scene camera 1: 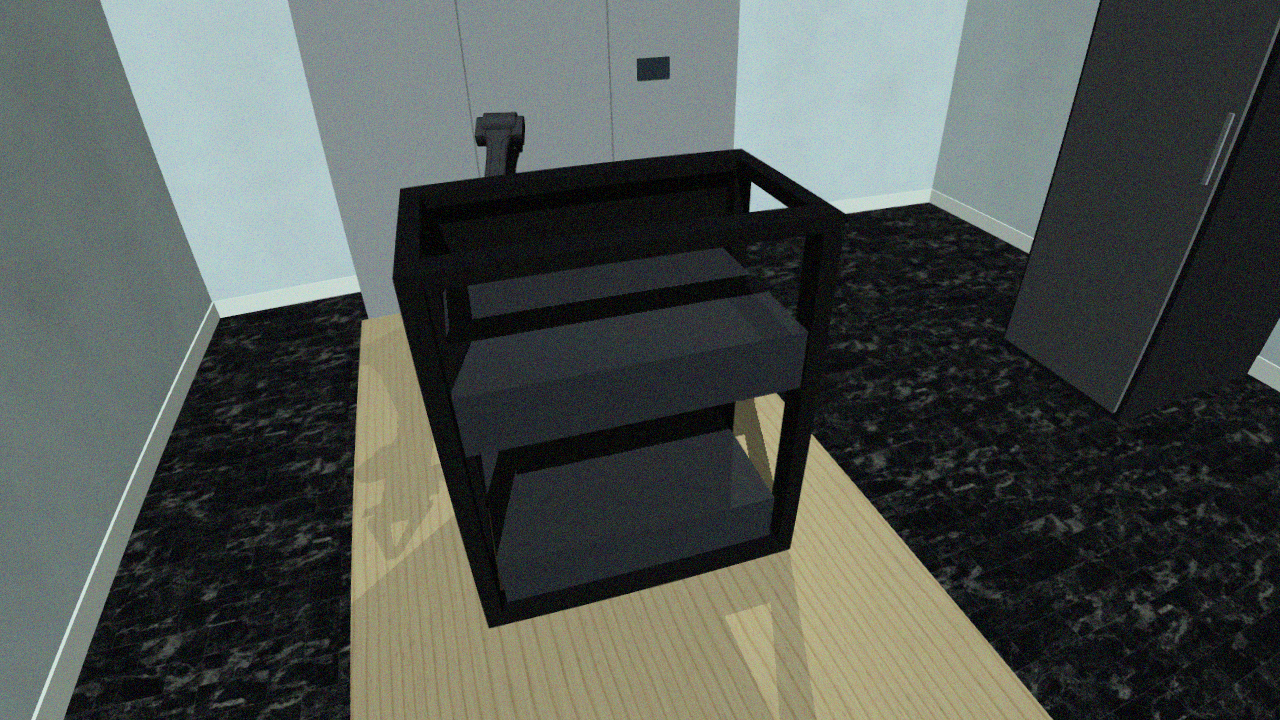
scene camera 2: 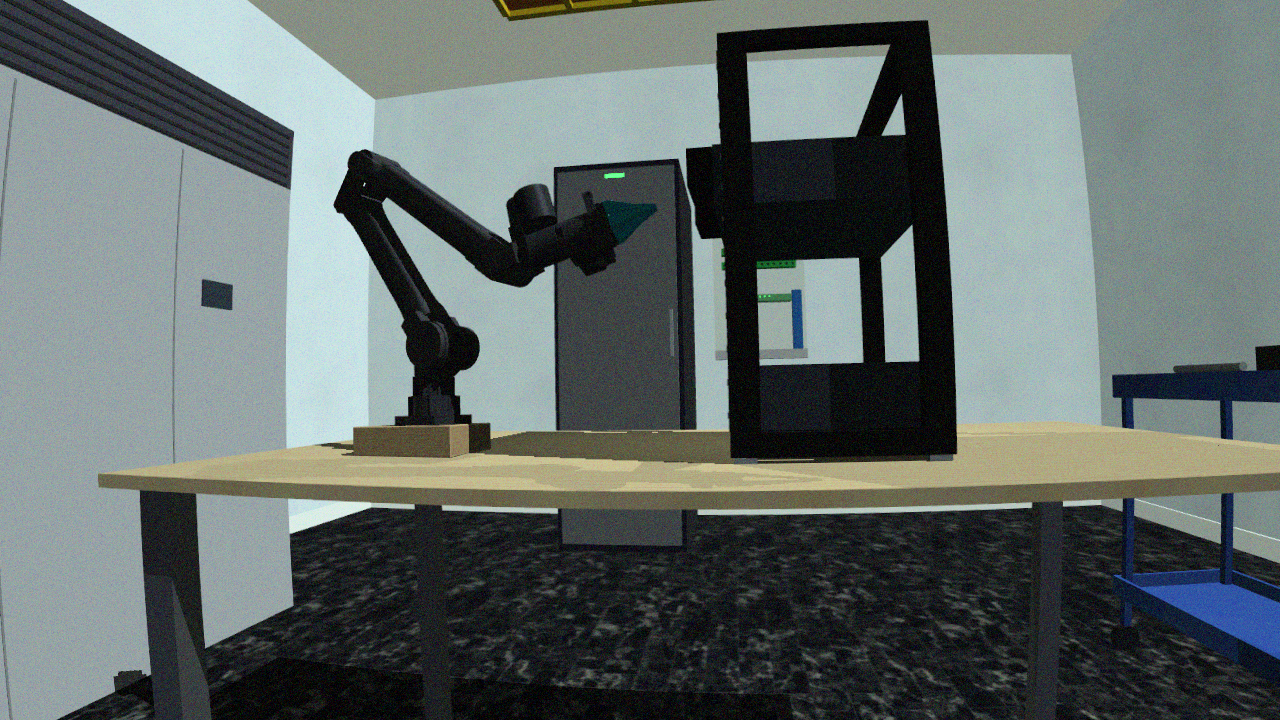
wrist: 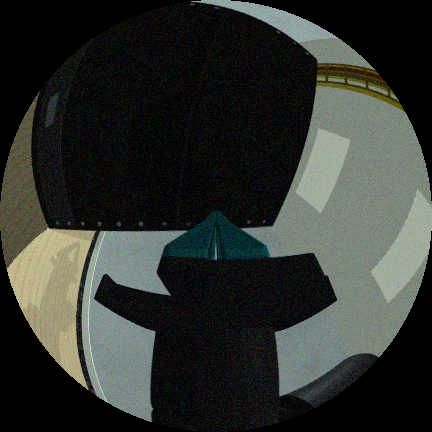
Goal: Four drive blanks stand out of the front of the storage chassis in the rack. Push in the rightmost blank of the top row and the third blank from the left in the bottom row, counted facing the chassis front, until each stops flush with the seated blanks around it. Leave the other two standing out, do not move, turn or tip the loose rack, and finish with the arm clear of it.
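Pixels of known places: gripper, between the fingertips: (scene camera 2: 656, 207) (wrist: 215, 215); arm's base, origin of its link: (scene camera 2: 434, 424).
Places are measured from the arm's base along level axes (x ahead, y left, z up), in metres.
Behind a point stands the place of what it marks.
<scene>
The black rack (scene camera 1: 816, 295) @(x 0.769, y 0.375, z 0.446 m) (scene camera 2: 935, 268) @(x 0.778, y -0.103, z 0.202 m) (wrist: 56, 220) @(x 0.503, y -0.094, z 0.018 m) stands upright on the table. The storage chassis (scene camera 1: 626, 358) @(x 0.768, y 0.134, z 0.395 m) (scene camera 2: 832, 183) @(x 0.652, y -0.080, z 0.329 m) sits in its middle, and its front part sticks out of the rack on the arm's side in scene camera 2. In the wrist view the rack's front is nearly black, so the single drive blanks cannot be told apart or counted. My gripper (scene camera 2: 655, 208) @(x 0.392, y -0.017, z 0.331 m) (wrist: 215, 215) @(x 0.392, y -0.017, z 0.331 m) is shut, with its teal fingertips together and nothing between them. It is in front of the rack, apart from the chassis in scene camera 2, at about chassis height.
A second dark unit (scene camera 1: 635, 510) @(x 0.725, y 0.147, z 0.084 m) (scene camera 2: 836, 398) @(x 0.646, y -0.075, z 0.037 m) sits at the bottom of the rack. The wooden table (scene camera 1: 626, 662) @(x 0.896, y 0.090, z -0.045 m) (scene camera 2: 572, 483) @(x 0.354, y -0.306, z -0.046 m) carries the rack and the arm's wooden base block (scene camera 2: 409, 440) @(x 0.009, y -0.091, z -0.020 m). A dark cabinet (scene camera 1: 1136, 205) (scene camera 2: 617, 358) and a blue cart (scene camera 2: 1194, 385) stand beyond the table.
</scene>
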